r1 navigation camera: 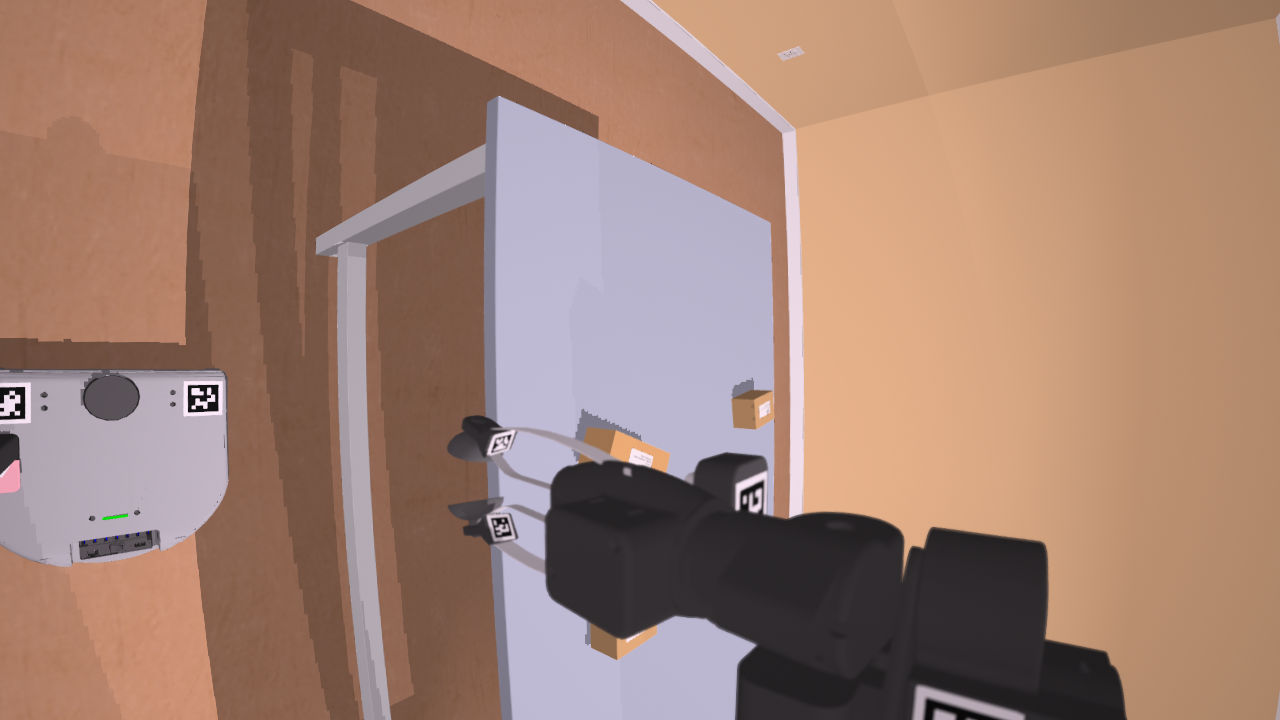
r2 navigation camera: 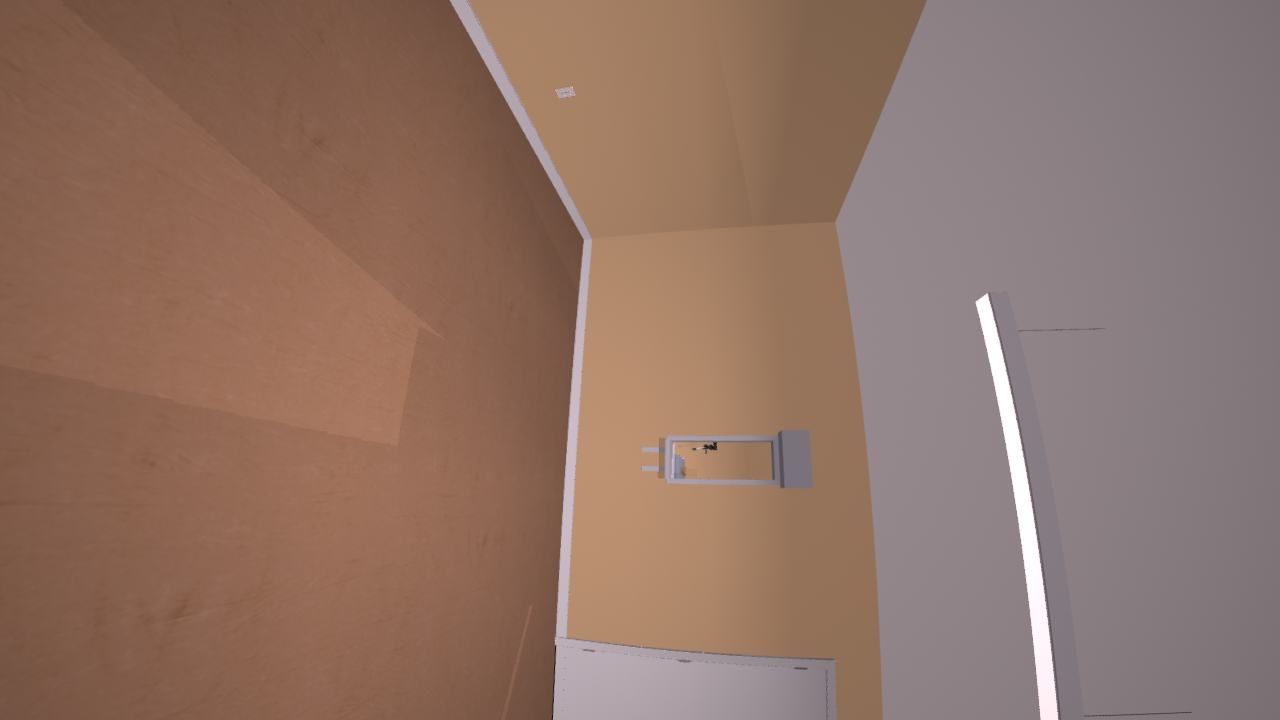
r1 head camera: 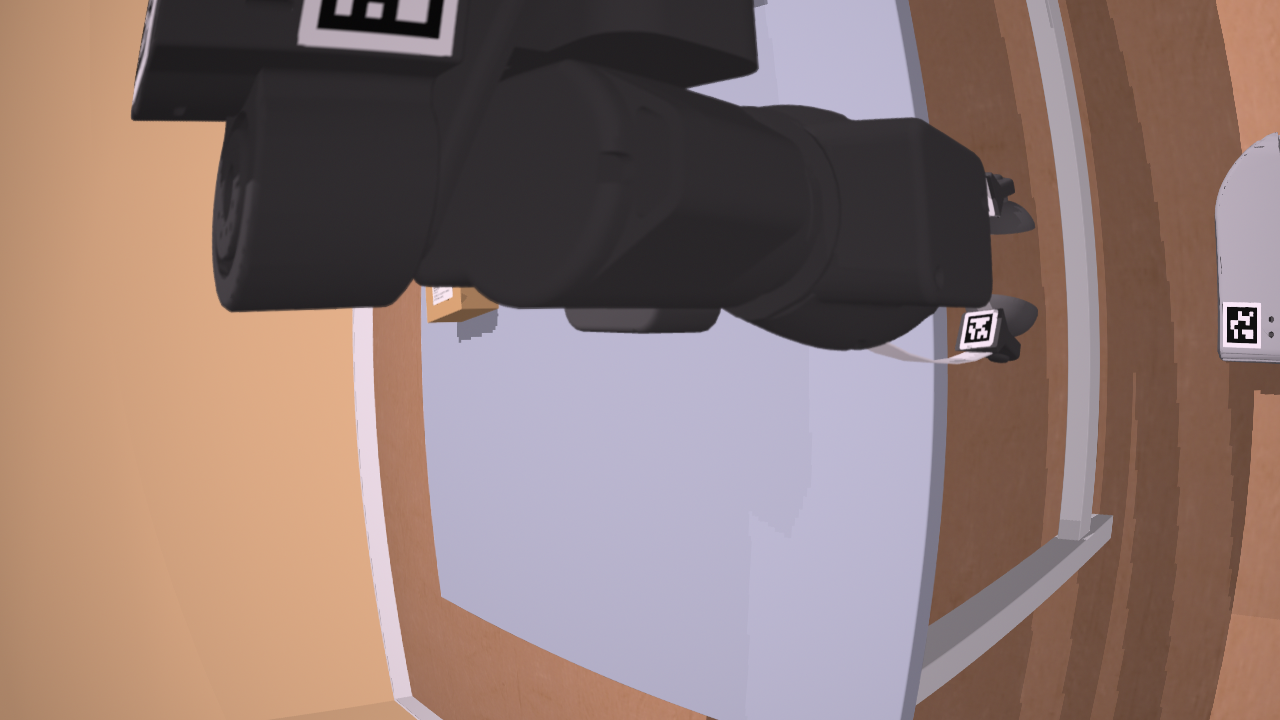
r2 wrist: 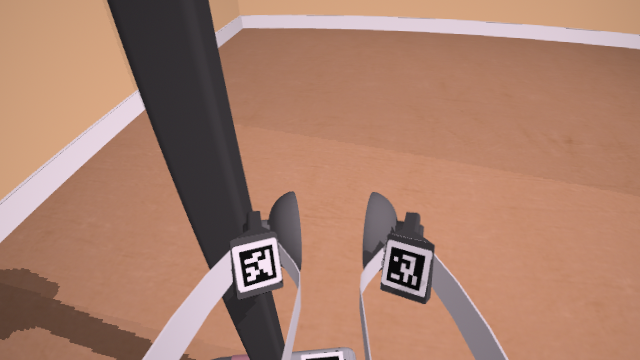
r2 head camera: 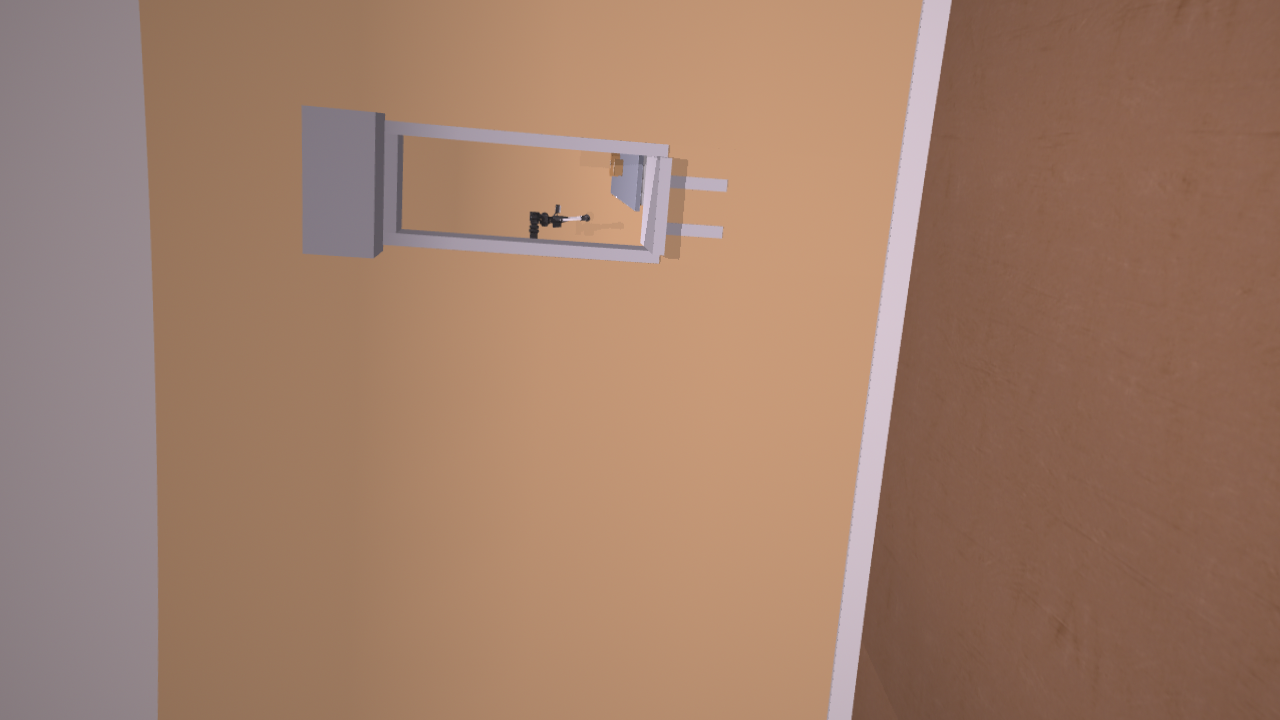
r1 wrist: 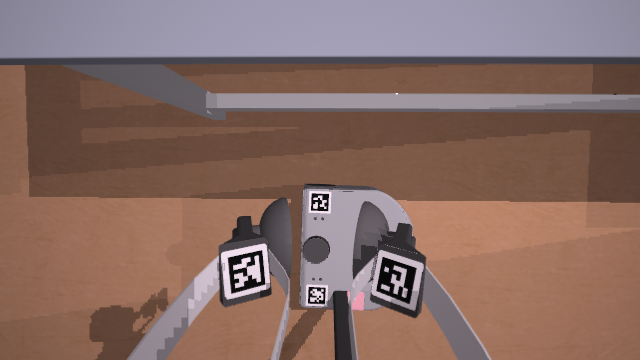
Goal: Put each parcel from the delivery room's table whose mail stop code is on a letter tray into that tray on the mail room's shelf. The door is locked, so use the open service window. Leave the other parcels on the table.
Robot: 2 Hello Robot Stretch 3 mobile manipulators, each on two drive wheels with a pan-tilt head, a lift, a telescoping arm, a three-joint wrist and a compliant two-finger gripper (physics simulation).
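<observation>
r1's gripper [r1 head camera: 1015, 266] [r1 navigation camera: 471, 477] [r1 wrist: 324, 232] is open, just beyond the long edge of the delivery room's table [r1 head camera: 581, 501] [r1 navigation camera: 662, 250] [r1 wrist: 320, 30]. A small brown parcel [r1 head camera: 444, 308] [r1 navigation camera: 747, 411] stands near the table's wall side. A larger parcel [r1 navigation camera: 608, 445] and another parcel [r1 navigation camera: 613, 644] are partly hidden by r1's wrist in r1's navigation view. Their codes are unreadable. r2's gripper [r2 wrist: 332, 227] is open above the floor. The open service window [r2 head camera: 537, 140] [r2 navigation camera: 725, 482] shows r1's wrist and part of the table beyond. No letter trays show.
A white door [r2 navigation camera: 689, 689] is in the same wall as the window, to one side. A grey housing [r2 head camera: 340, 179] [r2 navigation camera: 796, 458] sits above the window. A ledge on brackets [r2 head camera: 698, 184] juts below it. r1's base [r1 navigation camera: 116, 465] [r1 wrist: 340, 200] is beside the table. A long lamp [r2 navigation camera: 1015, 465] hangs overhead.
</observation>
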